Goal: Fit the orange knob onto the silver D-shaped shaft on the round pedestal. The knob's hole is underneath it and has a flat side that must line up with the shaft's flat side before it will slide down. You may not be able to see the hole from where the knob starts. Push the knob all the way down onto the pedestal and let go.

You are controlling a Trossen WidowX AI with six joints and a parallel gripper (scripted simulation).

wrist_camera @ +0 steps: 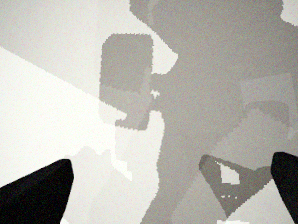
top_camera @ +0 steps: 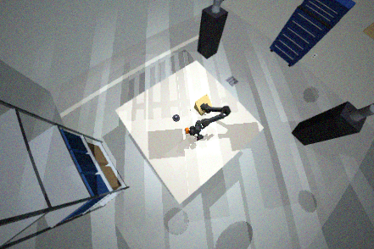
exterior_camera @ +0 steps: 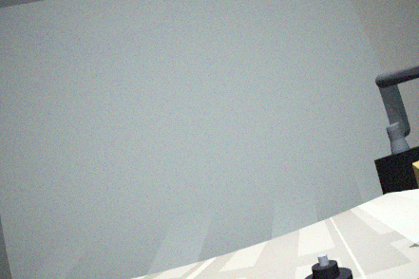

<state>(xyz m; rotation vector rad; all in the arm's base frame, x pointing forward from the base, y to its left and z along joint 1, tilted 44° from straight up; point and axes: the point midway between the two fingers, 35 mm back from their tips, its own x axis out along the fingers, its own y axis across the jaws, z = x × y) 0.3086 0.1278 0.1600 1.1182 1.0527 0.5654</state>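
Right now the orange knob is 11 cm to the right of my gripper tip and 4 cm below it. The rest, counted from my gripper tip: dark round pedestal: 1 cm behind, 33 cm to the right, 3 cm below.
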